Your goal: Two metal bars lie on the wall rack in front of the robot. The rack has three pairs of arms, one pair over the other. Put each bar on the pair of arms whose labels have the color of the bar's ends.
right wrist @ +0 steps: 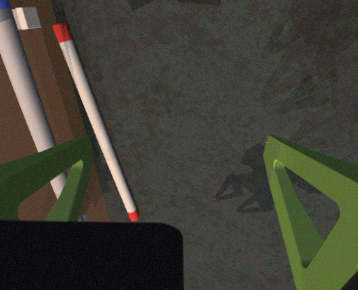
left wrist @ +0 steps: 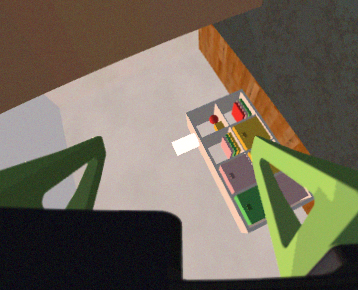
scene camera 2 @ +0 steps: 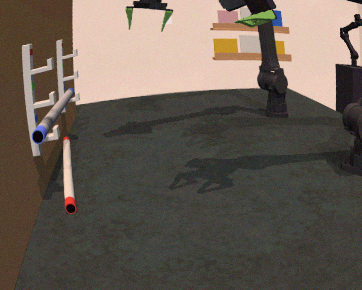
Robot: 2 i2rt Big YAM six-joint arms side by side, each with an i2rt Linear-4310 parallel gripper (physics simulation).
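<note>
Left gripper (left wrist: 178,144), visible. Right gripper (right wrist: 178,144), visible. Brown wall (left wrist: 50,50), visible.
</note>
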